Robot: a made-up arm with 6 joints. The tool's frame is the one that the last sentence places. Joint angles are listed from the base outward.
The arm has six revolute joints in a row. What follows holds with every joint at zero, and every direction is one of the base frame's.
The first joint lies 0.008 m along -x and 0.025 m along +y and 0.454 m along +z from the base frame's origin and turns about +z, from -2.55 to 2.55 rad.
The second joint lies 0.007 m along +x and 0.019 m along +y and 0.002 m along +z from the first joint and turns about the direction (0.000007, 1, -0.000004), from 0.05 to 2.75 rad.
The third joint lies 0.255 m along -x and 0.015 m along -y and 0.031 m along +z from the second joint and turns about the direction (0.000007, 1, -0.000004), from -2.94 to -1.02 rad.
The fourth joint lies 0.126 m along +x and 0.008 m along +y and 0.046 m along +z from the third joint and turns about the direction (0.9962, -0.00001, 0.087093), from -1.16 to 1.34 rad.
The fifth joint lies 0.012 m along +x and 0.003 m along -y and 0.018 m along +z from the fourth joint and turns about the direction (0.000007, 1, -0.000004), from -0.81 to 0.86 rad.
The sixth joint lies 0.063 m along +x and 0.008 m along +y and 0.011 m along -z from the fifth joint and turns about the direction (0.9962, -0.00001, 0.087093), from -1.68 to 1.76 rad.
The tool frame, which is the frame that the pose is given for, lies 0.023 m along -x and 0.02 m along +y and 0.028 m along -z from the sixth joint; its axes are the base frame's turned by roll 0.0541, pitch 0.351 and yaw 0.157 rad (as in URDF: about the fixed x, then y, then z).
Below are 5 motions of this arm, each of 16 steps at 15 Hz.
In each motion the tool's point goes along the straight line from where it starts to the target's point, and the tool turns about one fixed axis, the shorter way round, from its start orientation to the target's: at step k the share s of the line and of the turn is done. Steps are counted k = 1, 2, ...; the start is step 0. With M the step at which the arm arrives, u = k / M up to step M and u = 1 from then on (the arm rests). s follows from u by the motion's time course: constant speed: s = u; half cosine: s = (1 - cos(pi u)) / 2; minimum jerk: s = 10 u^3 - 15 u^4 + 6 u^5.
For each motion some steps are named. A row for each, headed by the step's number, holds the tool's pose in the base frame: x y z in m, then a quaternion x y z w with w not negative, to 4 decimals.
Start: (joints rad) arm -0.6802 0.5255 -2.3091 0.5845 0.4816 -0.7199
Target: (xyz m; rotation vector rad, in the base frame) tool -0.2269 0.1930 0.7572 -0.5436 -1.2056 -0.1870
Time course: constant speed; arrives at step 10
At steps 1, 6, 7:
1: -0.1784 0.2065 0.7565 -0.3350 -0.4046 -0.2137 0.8237
6: -0.2053 0.1990 0.7569 -0.2907 -0.4933 -0.1440 0.8071
7: -0.2107 0.1975 0.7570 -0.2813 -0.5102 -0.1298 0.8023

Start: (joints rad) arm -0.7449 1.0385 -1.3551 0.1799 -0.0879 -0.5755
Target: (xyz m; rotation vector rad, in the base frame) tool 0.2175 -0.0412 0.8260 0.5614 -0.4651 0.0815
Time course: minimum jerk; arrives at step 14
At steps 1, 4, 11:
1: 0.0608 -0.0045 0.7711 -0.1637 0.0536 -0.3785 0.9094
4: 0.0830 -0.0097 0.7789 -0.1014 0.0121 -0.3255 0.9400
11: 0.2066 -0.0386 0.8222 0.2457 -0.2098 0.0089 0.9463

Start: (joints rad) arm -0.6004 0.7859 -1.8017 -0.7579 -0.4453 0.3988
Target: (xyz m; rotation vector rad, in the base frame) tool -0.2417 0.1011 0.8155 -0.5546 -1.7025 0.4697
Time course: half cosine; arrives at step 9
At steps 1, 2, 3, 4, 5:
1: -0.0566 0.1010 0.8337 -0.3702 -0.3900 -0.2122 0.8160
2: -0.0732 0.1010 0.8321 -0.3634 -0.4288 -0.1760 0.8081
3: -0.0985 0.1010 0.8296 -0.3510 -0.4858 -0.1196 0.7915
4: -0.1297 0.1011 0.8265 -0.3325 -0.5512 -0.0492 0.7637
5: -0.1628 0.1011 0.8232 -0.3091 -0.6144 0.0262 0.7255

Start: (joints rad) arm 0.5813 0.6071 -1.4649 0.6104 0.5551 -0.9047
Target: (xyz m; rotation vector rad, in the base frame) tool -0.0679 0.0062 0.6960 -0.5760 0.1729 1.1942
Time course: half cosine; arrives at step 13
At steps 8, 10, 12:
8: -0.0805 0.0046 0.7122 -0.2518 0.0246 0.5067 0.8242
10: -0.0728 0.0056 0.7023 -0.2613 0.0585 0.5358 0.8008
12: -0.0685 0.0061 0.6967 -0.2664 0.0777 0.5516 0.7866

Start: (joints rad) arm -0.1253 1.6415 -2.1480 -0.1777 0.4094 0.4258
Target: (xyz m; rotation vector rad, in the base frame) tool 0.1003 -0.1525 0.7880 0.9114 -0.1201 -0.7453
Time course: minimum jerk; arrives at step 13
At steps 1, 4, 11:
1: 0.1856 0.0408 0.8019 0.1514 0.0999 0.0168 0.9833
4: 0.1711 0.0079 0.7995 0.2037 0.0740 -0.0483 0.9750
11: 0.1027 -0.1470 0.7884 0.4229 -0.0521 -0.3416 0.8377

